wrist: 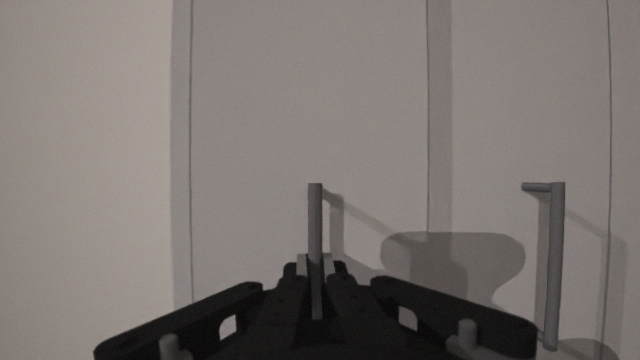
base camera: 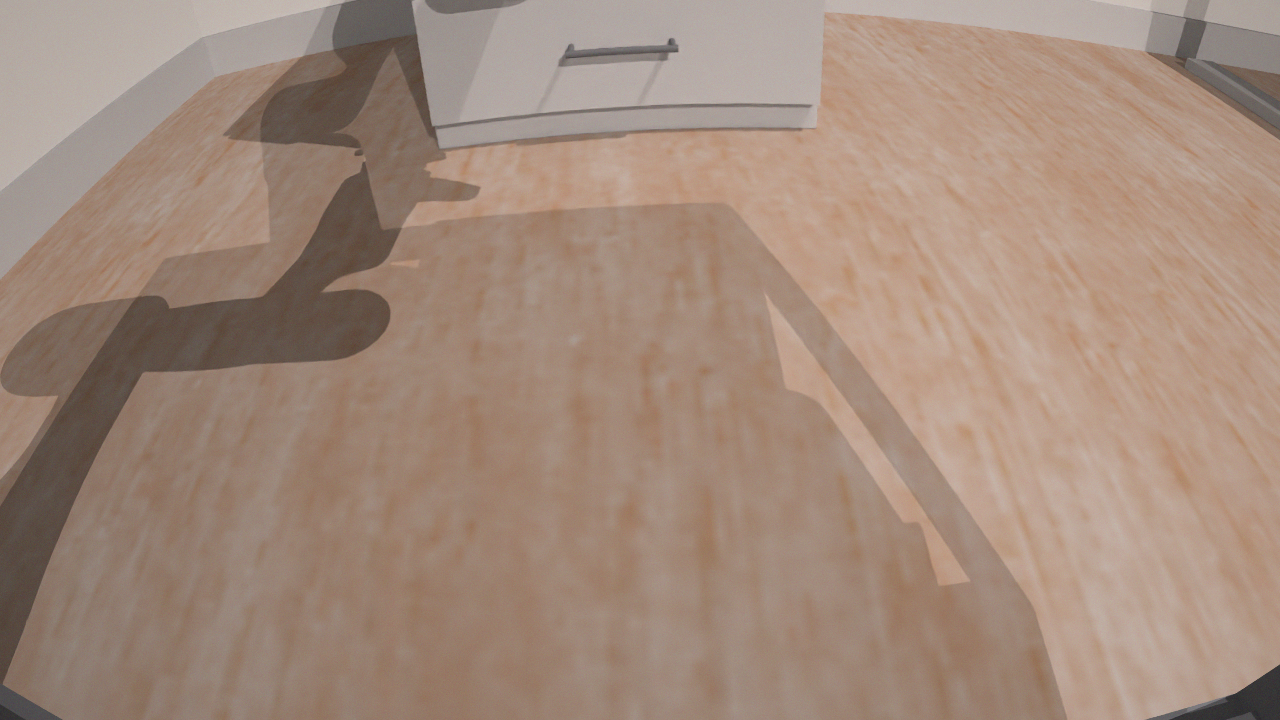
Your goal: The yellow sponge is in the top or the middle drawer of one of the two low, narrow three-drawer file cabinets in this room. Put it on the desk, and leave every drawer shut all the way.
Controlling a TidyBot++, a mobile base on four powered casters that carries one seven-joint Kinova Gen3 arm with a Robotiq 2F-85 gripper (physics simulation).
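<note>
My gripper (wrist: 314, 269) is shut on the bar handle (wrist: 315, 220) of the top drawer (wrist: 260, 125) of a pale file cabinet, seen turned sideways in the wrist view. The top drawer's front looks about flush with the cabinet; a small gap cannot be ruled out. The middle drawer (wrist: 505, 100), with its own handle (wrist: 556, 265), is to the right in that view and looks shut. In the base view, the lower part of a cabinet (base camera: 716, 76) shows with a drawer handle (base camera: 622, 51). The yellow sponge does not show, and the drawer insides are hidden.
The cabinet stands ahead at the top of the base view, near the left wall's baseboard (base camera: 107, 134). A grey metal floor bar (base camera: 1239, 96) lies at the far right. Shadows of the robot and arm fall across the wooden floor (base camera: 1029, 223).
</note>
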